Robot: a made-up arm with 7 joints. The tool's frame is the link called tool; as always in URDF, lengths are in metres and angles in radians. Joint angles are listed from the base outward.
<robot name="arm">
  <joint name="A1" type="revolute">
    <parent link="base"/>
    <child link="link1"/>
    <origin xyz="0 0 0.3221"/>
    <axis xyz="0 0 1"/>
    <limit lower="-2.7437" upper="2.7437"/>
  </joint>
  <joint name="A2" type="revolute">
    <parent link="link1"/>
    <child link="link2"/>
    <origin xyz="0 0 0"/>
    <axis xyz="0 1 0"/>
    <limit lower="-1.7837" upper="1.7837"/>
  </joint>
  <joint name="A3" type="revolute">
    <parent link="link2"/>
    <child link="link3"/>
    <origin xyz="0 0 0.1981"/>
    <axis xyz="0 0 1"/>
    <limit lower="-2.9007" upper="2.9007"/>
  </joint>
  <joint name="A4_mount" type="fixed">
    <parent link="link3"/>
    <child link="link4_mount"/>
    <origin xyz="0.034 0 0"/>
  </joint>
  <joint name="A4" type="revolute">
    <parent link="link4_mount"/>
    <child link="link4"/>
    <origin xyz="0.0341 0 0"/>
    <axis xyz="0 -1 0"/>
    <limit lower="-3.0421" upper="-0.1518"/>
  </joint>
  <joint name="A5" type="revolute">
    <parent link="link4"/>
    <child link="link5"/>
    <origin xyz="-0.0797 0 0.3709"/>
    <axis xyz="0 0 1"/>
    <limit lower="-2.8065" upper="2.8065"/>
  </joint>
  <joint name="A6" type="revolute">
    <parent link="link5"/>
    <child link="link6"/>
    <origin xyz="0 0 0"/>
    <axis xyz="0 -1 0"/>
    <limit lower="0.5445" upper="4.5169"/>
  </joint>
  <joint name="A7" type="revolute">
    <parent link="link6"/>
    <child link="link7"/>
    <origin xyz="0.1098 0 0"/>
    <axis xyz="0 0 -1"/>
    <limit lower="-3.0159" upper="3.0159"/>
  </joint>
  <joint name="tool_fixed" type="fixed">
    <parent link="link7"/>
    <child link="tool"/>
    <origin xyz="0 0 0" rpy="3.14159 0 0"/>
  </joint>
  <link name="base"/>
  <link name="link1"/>
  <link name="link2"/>
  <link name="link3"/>
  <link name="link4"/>
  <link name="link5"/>
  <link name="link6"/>
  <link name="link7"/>
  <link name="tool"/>
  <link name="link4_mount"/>
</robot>
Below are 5 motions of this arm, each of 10 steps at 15 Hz.
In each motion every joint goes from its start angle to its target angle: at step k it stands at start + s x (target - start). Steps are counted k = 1, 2, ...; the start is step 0. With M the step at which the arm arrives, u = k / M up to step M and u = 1 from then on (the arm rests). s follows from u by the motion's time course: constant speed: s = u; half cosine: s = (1 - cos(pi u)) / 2; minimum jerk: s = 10 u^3 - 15 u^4 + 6 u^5.
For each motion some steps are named. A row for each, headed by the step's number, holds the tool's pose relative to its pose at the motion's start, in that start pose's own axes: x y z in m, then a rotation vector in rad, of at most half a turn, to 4 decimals.
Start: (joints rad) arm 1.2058 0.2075 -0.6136 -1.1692 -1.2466 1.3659 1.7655
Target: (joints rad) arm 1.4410 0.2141 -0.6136 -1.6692 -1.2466 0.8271 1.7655
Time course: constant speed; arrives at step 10
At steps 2, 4, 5, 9, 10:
2: -0.0507 0.0083 0.0003 -0.0887 0.0374 -0.1037
4: -0.0995 0.0230 0.0007 -0.1730 0.0898 -0.2039
5: -0.1230 0.0326 0.0012 -0.2134 0.1216 -0.2522
9: -0.2077 0.0836 0.0052 -0.3627 0.2840 -0.4284
10: -0.2262 0.0991 0.0069 -0.3967 0.3330 -0.4672

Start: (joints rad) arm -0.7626 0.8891 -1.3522 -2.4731 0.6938 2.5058 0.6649
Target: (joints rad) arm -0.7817 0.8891 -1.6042 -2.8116 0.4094 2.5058 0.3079
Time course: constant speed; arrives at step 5
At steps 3, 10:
3: 0.0437 0.0923 0.0381 -0.2138 -0.0144 -0.1291
10: 0.0560 0.1582 0.0618 -0.3409 -0.0834 -0.2189

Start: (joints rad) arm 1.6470 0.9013 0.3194 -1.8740 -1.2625 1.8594 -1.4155
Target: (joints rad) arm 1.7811 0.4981 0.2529 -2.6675 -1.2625 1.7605 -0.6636
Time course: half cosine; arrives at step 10
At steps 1, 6, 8, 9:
1: 0.0051 -0.0018 0.0007 0.0065 -0.0035 0.0073
6: 0.1300 -0.0737 0.0338 0.1649 -0.1321 0.2124
8: 0.1746 -0.1144 0.0529 0.2177 -0.2025 0.3001
9: 0.1868 -0.1271 0.0586 0.2311 -0.2242 0.3254

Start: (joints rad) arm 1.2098 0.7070 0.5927 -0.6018 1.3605 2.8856 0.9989
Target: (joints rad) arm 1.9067 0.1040 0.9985 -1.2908 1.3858 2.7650 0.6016
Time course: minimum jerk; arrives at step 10
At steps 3, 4, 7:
3: -0.0518 0.0861 0.0423 -0.1876 -0.1091 0.0001
4: -0.1105 0.1724 0.0631 -0.3642 -0.2252 -0.0098
7: -0.3376 0.4441 -0.0274 -0.9181 -0.7126 -0.1129

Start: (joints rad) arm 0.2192 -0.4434 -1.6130 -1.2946 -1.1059 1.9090 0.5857
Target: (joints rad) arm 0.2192 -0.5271 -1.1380 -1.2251 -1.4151 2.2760 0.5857
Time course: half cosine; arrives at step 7
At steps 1, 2, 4, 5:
1: 0.0000 -0.0039 -0.0116 0.0195 0.0337 -0.0078
2: -0.0012 -0.0131 -0.0444 0.0749 0.1285 -0.0276
4: -0.0142 -0.0243 -0.1458 0.2465 0.4198 -0.0697
5: -0.0249 -0.0209 -0.1927 0.3278 0.5589 -0.0802

